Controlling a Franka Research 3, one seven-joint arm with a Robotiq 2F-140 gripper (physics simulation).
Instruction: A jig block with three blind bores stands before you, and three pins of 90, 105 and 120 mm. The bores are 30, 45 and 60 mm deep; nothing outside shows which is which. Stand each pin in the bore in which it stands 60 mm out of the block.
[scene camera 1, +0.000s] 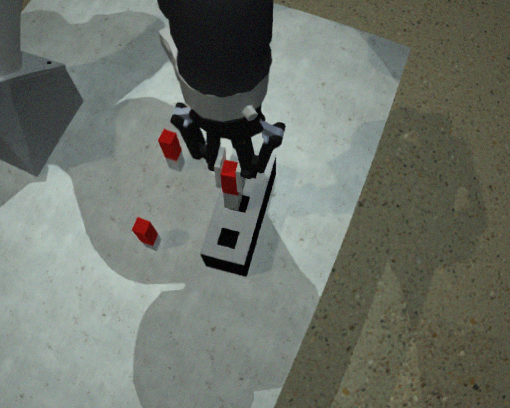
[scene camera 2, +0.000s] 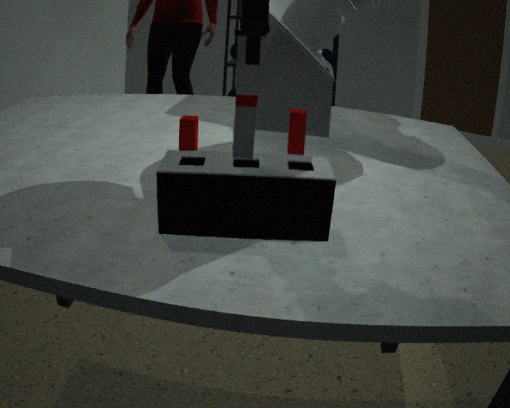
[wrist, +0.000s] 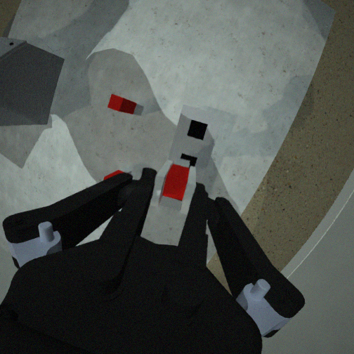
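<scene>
My gripper (scene camera 1: 230, 171) (wrist: 178, 174) is shut on an upright pin with a red upper end (scene camera 1: 229, 181) (scene camera 2: 245, 127) (wrist: 175, 187). The pin's grey lower end is just over the jig block (scene camera 1: 227, 217) (scene camera 2: 245, 205) (wrist: 189, 114), beside or over the middle bore (scene camera 1: 244, 203) (scene camera 2: 246, 163) (wrist: 189, 159); whether it has entered cannot be told. The other two bores look empty: one (scene camera 1: 228, 238) (scene camera 2: 192, 161) and another (scene camera 2: 300, 165) (wrist: 197, 129). Two pins stand on the table: one (scene camera 1: 170, 144) (scene camera 2: 297, 131) (wrist: 122, 104) and a shorter-looking one (scene camera 1: 145, 231) (scene camera 2: 188, 132) (wrist: 114, 175).
The grey robot pedestal (scene camera 1: 40, 110) (scene camera 2: 285, 95) (wrist: 30, 85) stands beyond the two standing pins. The pale table (scene camera 1: 75, 345) (scene camera 2: 425, 260) carries the block, with its edge past the block's far side from the pedestal. A person in red (scene camera 2: 177, 12) stands in the background.
</scene>
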